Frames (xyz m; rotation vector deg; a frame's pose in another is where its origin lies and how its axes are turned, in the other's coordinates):
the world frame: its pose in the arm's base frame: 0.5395 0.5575 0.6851 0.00 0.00 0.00
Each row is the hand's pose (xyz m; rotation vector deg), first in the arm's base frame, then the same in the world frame.
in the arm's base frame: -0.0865 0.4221 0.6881 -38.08 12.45 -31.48
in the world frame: -0.6260 -0.1354 0.0030 -38.08 12.45 -31.48
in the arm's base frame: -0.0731 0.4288 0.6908 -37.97 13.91 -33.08
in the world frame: -0.6126 -0.1287 0.0057 -37.97 13.91 -33.08
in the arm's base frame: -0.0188 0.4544 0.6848 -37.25 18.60 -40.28
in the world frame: -0.5583 -0.1031 -0.0003 -37.25 18.60 -40.28
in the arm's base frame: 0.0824 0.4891 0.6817 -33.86 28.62 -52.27
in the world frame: -0.4571 -0.0684 -0.0034 -33.86 28.62 -52.27
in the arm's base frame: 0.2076 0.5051 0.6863 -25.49 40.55 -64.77
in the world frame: -0.3319 -0.0524 0.0012 -25.49 40.55 -64.77
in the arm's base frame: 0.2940 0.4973 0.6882 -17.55 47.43 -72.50
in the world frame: -0.2455 -0.0602 0.0031 -17.55 47.43 -72.50
